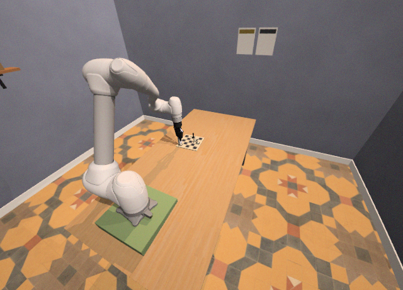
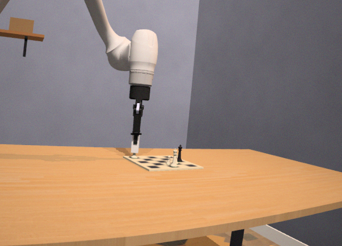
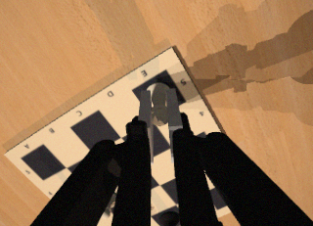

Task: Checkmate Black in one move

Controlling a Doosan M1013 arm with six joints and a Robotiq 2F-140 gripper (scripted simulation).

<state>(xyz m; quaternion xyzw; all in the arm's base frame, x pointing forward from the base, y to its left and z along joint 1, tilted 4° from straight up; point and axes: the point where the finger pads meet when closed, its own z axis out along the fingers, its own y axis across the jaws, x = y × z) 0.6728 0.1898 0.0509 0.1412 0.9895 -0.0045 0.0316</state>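
Now: the black king 160 mm ahead of my hand, 40 mm to the right of it and 20 mm below it. From my hand the other things lie so: tall white piece: 130 mm to the right, 110 mm ahead, 20 mm below; small chessboard: 90 mm ahead, 60 mm to the right, 60 mm below; white pawn: 100 mm to the right, 100 mm ahead, 40 mm below.
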